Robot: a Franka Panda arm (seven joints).
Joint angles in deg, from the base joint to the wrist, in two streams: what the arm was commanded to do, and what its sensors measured. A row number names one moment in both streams.
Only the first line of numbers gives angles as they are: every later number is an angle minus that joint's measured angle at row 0.
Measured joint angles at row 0:
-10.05 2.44 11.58 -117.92 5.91 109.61 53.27
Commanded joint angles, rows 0 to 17:
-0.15 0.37 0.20 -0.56 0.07 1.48 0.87
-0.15 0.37 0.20 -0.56 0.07 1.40 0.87
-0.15 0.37 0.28 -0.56 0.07 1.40 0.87
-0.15 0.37 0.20 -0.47 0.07 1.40 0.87
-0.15 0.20 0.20 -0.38 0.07 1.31 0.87
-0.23 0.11 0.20 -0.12 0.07 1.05 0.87
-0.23 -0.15 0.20 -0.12 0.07 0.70 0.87
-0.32 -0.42 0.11 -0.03 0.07 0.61 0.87
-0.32 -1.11 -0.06 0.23 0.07 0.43 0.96
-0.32 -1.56 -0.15 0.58 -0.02 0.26 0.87
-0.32 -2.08 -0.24 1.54 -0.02 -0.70 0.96
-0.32 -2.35 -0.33 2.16 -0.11 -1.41 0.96
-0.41 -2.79 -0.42 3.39 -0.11 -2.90 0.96
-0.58 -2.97 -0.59 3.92 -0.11 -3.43 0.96
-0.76 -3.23 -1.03 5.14 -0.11 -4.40 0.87
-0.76 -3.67 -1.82 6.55 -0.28 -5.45 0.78
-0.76 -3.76 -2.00 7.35 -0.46 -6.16 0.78
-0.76 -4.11 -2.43 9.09 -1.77 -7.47 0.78
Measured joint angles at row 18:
-0.35 -2.90 -1.37 4.56 -0.02 -3.19 0.13
